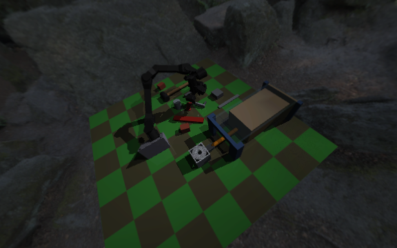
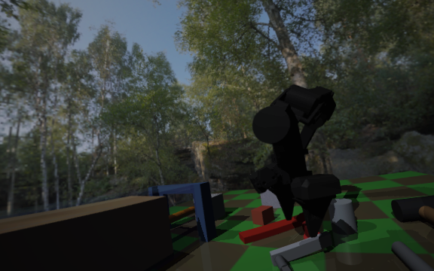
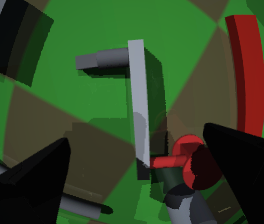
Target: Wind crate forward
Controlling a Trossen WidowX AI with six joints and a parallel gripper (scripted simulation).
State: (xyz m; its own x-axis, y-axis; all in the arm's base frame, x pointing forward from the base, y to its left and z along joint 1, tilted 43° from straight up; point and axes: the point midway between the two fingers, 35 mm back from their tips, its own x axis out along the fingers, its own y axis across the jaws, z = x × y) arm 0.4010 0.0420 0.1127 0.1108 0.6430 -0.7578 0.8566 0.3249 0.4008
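My gripper tip is now 20 mm past the winch handle and 40 mm above it. Round my gripper tip: red flat bar: 140 mm behind, 70 mm to the right, 60 mm below; grey block: 180 mm ahead, 20 mm to the right, 50 mm below; red grip: 60 mm behind, 20 mm to the left, 30 mm below.
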